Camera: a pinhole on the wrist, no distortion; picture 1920 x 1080 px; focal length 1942.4 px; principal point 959.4 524.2 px. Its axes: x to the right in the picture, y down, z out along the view. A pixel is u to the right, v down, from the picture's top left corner.
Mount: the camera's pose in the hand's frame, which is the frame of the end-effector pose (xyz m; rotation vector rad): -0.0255 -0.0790 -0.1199 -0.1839 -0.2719 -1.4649
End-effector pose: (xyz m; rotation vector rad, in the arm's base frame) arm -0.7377 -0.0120 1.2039 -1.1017 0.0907 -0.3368
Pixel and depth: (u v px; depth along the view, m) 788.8 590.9 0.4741
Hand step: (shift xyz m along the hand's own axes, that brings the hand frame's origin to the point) -0.0457 0.0982 0.3216
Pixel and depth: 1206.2 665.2 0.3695
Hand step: -0.0206 -0.0151 0.2480
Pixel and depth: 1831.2 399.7 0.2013
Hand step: -0.0448 -0.1087 0.0983
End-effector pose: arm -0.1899 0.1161 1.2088 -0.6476 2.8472 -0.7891
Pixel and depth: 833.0 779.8 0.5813
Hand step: 0.0070 0.1313 0.4277
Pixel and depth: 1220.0 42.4 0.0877
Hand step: -0.0522 -0.0672 -0.0336
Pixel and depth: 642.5 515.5 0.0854
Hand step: -0.0330 -0.0413 -0.0424
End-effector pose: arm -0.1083 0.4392 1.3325 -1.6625 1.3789 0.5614
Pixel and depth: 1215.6 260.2 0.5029
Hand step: -0.1228 -0.0049 0.3771
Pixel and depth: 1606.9 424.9 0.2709
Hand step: -0.0505 -0.0888 0.1647
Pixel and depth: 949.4 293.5 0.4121
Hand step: -0.1030 0.0363 0.2712
